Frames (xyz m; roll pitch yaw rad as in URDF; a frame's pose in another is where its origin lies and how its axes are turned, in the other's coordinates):
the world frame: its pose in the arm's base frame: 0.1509 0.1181 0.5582 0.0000 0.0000 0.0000
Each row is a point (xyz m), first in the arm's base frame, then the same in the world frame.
Working: the arm's base frame: its pose in the world frame: -0.1509 -0.1181 -0.5582 0.0000 0.0000 0.0000

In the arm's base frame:
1: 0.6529 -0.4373 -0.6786
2: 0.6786 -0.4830 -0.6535
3: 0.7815 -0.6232 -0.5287
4: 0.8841 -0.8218 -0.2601
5: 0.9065 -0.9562 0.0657
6: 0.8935 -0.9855 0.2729
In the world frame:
1: 0.5020 -0.5554 -1.2368
2: 0.5277 -0.6011 -1.2117
3: 0.6306 -0.7413 -1.0869
4: 0.7332 -0.9399 -0.8183
5: 0.7556 -1.0743 -0.4925
6: 0.7426 -1.1036 -0.2853

